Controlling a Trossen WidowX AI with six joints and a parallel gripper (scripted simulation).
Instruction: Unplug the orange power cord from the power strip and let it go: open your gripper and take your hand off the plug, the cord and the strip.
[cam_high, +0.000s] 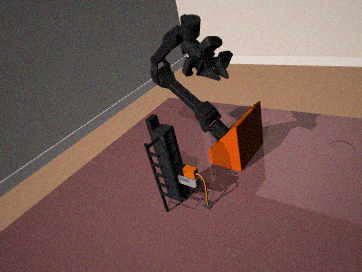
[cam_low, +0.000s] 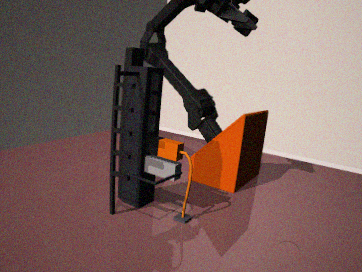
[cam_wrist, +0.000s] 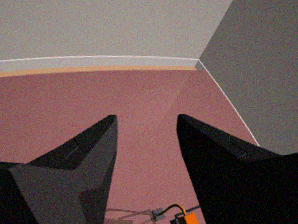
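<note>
Now: gripper tip 280 mm above the orange plug, 160 mm short of it and 110 mm to the left of it.
</note>
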